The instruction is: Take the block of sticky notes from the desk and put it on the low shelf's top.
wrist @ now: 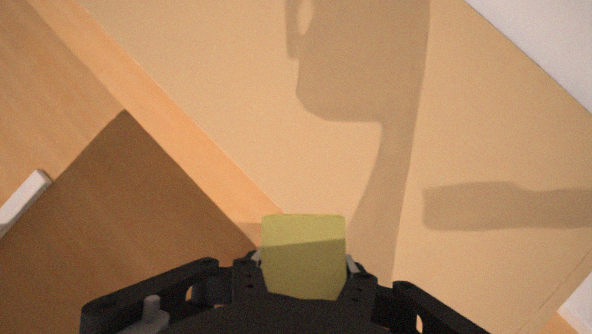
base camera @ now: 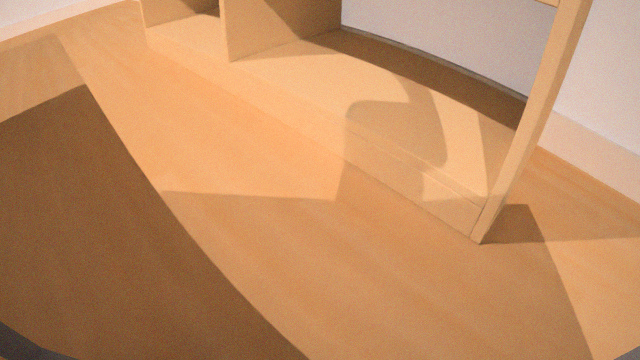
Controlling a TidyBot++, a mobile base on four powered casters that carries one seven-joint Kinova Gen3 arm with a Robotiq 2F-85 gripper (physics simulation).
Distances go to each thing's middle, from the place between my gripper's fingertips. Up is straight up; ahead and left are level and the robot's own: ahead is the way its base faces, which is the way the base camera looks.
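Scene:
The yellow block of sticky notes point(wrist: 303, 256) is here, and my hand is 2 cm below it and 1 cm short of it.

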